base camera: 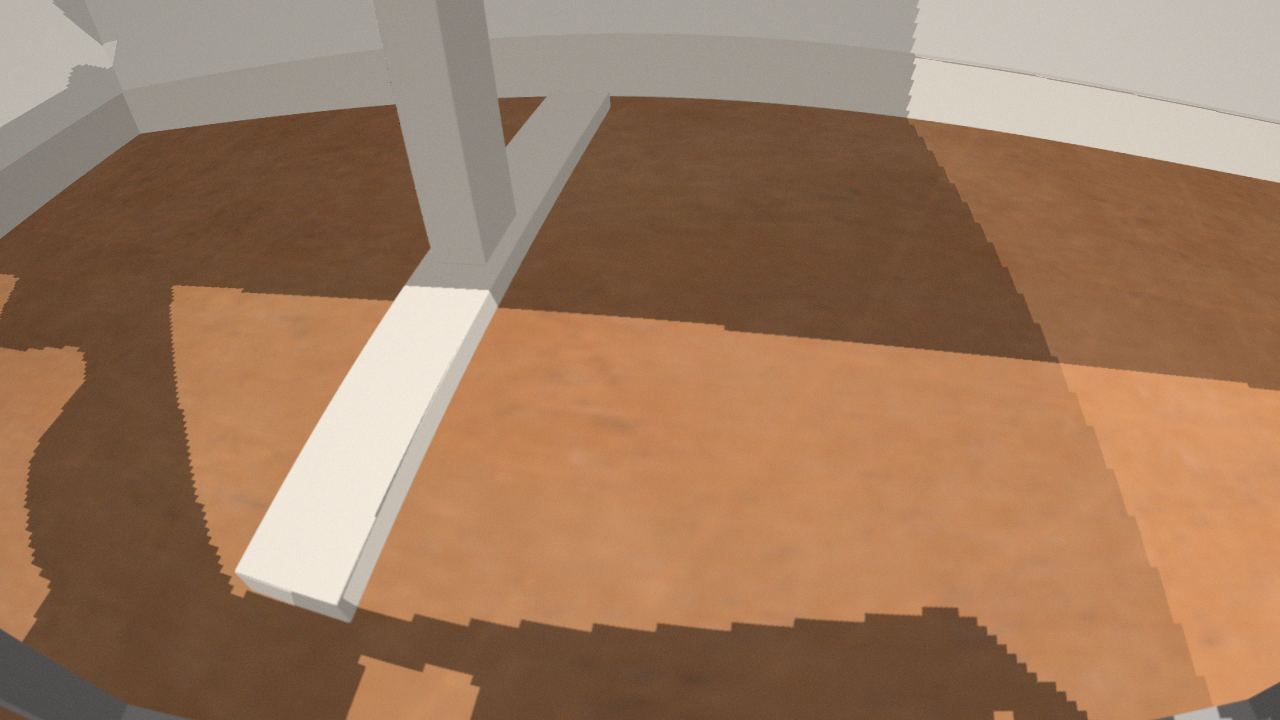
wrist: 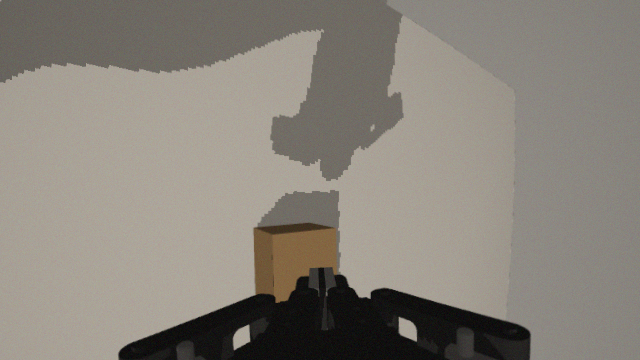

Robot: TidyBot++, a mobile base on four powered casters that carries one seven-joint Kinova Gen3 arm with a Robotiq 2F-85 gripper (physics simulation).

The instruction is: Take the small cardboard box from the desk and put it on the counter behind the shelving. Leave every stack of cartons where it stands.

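Frame: origin at the arm's base, x up, y ahead, z left, level; metres.
Seen in the pictures: gripper, fingertip midpoint: (wrist: 321, 283).
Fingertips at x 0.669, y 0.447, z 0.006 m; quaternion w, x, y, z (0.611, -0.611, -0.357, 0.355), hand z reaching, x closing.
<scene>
A point is followed by its place in that frame.
The small cardboard box (wrist: 304, 251) {x 0.604, y 0.470, z 0.010 m}, plain brown, stands upright on a pale surface (wrist: 150, 190) {x 0.553, y 0.356, z 0.066 m} in the wrist view, low and a little left of the middle. My gripper (wrist: 321, 283) {x 0.669, y 0.447, z 0.006 m} is shut with its fingertips together and nothing between them. The fingertips overlap the box's lower right part in this view. They stand nearer the camera than the box; the exact gap between them cannot be told. The box's lower part is hidden behind the gripper. The counter, the shelving and the carton stacks do not show in either view.
In the base camera view a pale post (base camera: 460, 152) {x -0.264, y 0.556, z 0.157 m} rises from a long flat foot (base camera: 358, 429) on the brown floor (base camera: 716, 465) {x -0.397, y 0.371, z -0.023 m}. Pale walls (base camera: 716, 17) {x -0.282, y 0.973, z -0.063 m} with a skirting board (base camera: 716, 71) {x -0.355, y 0.960, z -0.062 m} run behind. The arm's shadow falls on the pale surface in the wrist view.
</scene>
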